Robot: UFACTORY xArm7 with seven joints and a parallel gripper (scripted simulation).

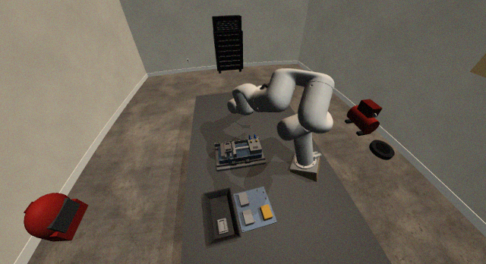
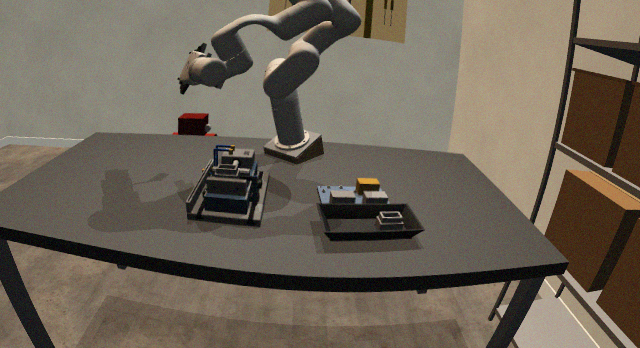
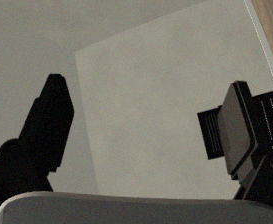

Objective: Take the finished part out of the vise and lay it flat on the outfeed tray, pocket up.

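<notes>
Right now the blue vise is 20 cm ahead of my hand, 22 cm to the left of it and 30 cm below it. The rest, counted from my hand: blue plate (16 cm ahead, 55 cm to the left, 33 cm below); then orange block (10 cm ahead, 59 cm to the left, 31 cm below).
</notes>
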